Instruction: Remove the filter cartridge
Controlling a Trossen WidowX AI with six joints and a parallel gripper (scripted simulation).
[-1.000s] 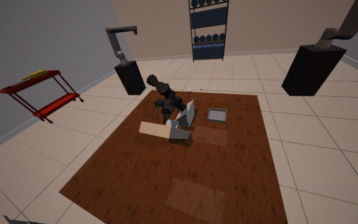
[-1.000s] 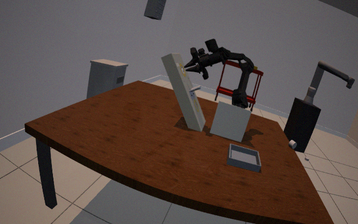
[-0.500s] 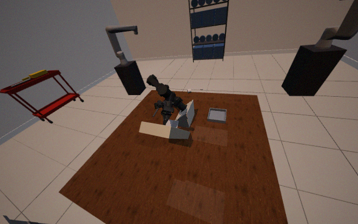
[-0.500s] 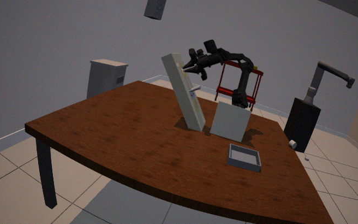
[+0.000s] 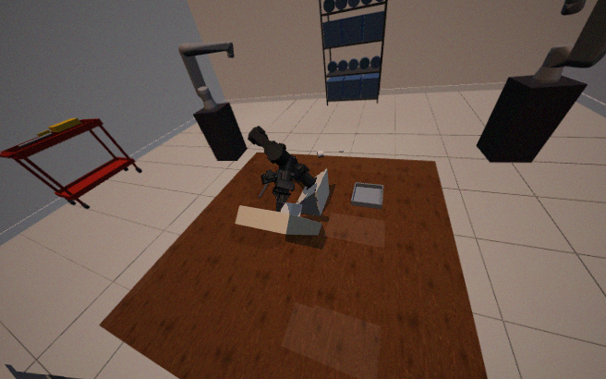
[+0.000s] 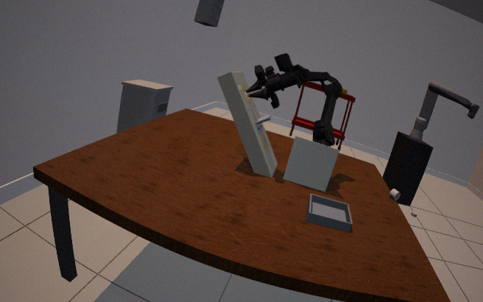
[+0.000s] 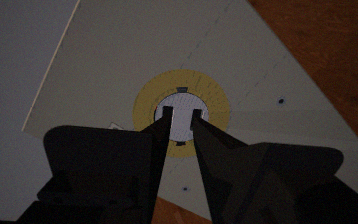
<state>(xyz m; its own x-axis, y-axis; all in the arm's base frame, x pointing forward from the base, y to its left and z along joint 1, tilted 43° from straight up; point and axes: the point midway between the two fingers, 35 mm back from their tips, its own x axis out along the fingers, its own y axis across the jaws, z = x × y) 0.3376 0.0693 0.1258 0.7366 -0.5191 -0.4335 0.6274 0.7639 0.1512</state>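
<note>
The round cartridge is 20 mm ahead of my gripper tip and 10 mm below it. Round my gripper tip: grey tray (380 mm behind, 330 mm to the left, 260 mm below); service panel (90 mm below, 30 mm behind).
</note>
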